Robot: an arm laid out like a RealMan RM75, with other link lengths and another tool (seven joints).
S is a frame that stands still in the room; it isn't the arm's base.
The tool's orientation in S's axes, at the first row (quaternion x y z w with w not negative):
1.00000, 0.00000, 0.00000, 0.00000
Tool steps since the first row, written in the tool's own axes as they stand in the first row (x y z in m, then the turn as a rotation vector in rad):
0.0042, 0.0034, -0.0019, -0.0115, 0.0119, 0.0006
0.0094, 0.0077, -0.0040, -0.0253, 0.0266, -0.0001
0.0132, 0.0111, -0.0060, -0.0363, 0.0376, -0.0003
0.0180, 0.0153, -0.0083, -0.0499, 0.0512, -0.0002
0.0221, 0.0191, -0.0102, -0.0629, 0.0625, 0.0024
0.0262, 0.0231, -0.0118, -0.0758, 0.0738, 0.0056
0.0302, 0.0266, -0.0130, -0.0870, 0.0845, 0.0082
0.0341, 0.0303, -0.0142, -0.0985, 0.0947, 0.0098
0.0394, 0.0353, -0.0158, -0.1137, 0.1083, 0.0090
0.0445, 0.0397, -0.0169, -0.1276, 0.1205, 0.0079
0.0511, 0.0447, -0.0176, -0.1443, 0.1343, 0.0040
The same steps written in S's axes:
0.0042, -0.0034, 0.0019, -0.0115, -0.0119, -0.0006
0.0094, -0.0077, 0.0040, -0.0253, -0.0266, 0.0001
0.0132, -0.0111, 0.0060, -0.0363, -0.0376, 0.0003
0.0180, -0.0153, 0.0083, -0.0499, -0.0512, 0.0002
0.0221, -0.0191, 0.0102, -0.0629, -0.0625, -0.0024
0.0262, -0.0231, 0.0118, -0.0758, -0.0738, -0.0056
0.0302, -0.0266, 0.0130, -0.0870, -0.0845, -0.0082
0.0341, -0.0303, 0.0142, -0.0985, -0.0947, -0.0098
0.0394, -0.0353, 0.0158, -0.1137, -0.1083, -0.0090
0.0445, -0.0397, 0.0169, -0.1276, -0.1205, -0.0079
0.0511, -0.0447, 0.0176, -0.1443, -0.1343, -0.0040

